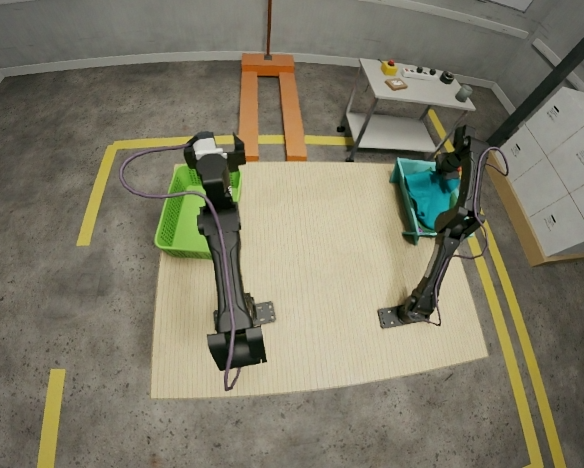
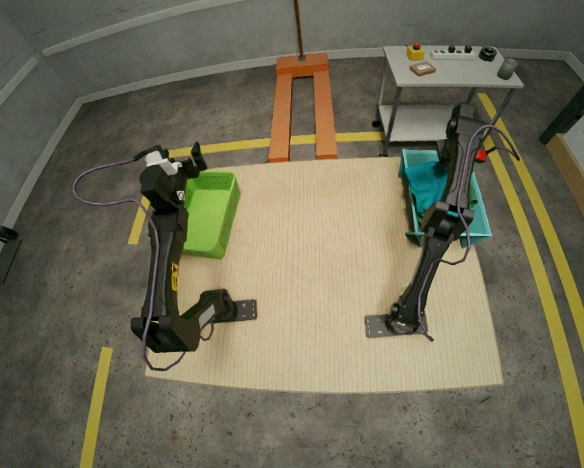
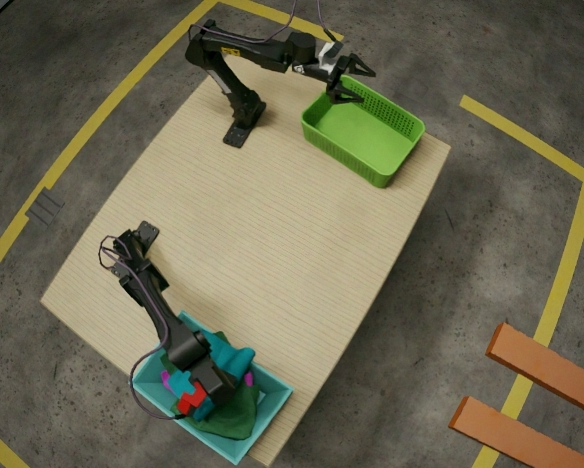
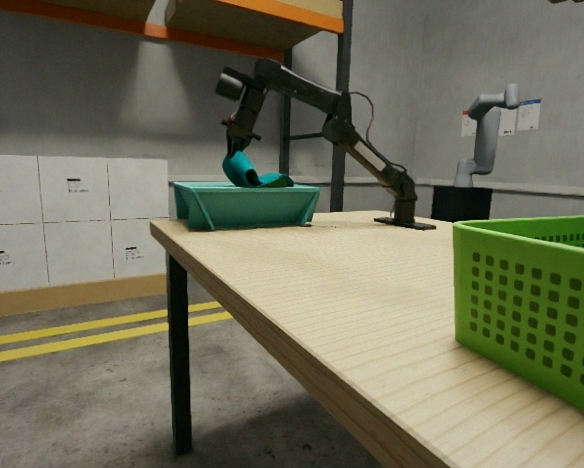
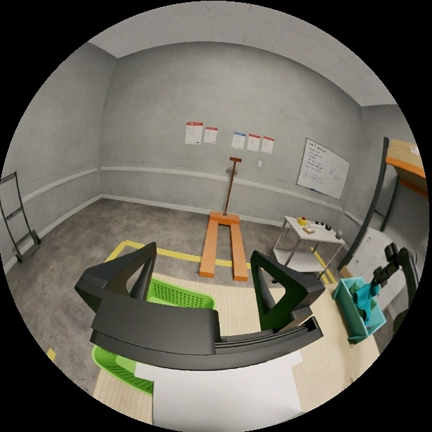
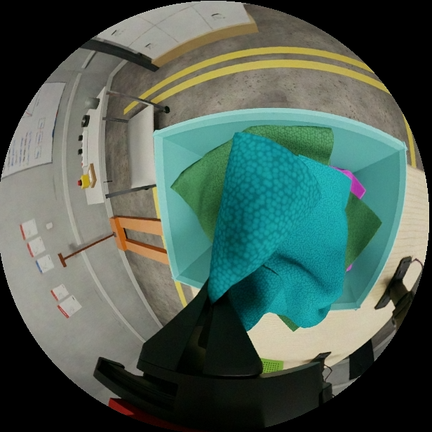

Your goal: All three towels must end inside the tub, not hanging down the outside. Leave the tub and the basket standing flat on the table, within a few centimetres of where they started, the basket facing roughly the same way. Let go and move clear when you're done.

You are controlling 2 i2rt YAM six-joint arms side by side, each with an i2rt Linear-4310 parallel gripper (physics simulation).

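Note:
My right gripper (image 6: pixel 220 273) (image 4: pixel 235 152) is shut on a corner of the teal towel (image 6: pixel 270 210) (image 4: pixel 240 167) (image 3: pixel 227 352), just above the tub (image 6: pixel 282 116) (image 4: pixel 250 207) (image 3: pixel 235 452). The towel's lower part bunches inside and over the rim facing the table's middle. The green towel (image 6: pixel 205 185) (image 3: pixel 235 420) lies mostly in the tub beneath it; a small corner shows past that rim. Bits of the magenta towel (image 6: pixel 355 185) (image 3: pixel 249 378) show underneath; the rest is hidden. My left gripper (image 3: pixel 368 87) (image 5: pixel 205 252) is open and empty above the green basket (image 3: pixel 350 160) (image 2: pixel 225 220).
The basket and tub stand flat near opposite ends of the wooden table (image 3: pixel 280 225). Behind the table are an orange pallet jack (image 1: pixel 248 110) and a white trolley (image 1: pixel 425 95). White boxes (image 1: pixel 550 150) stand beyond the tub.

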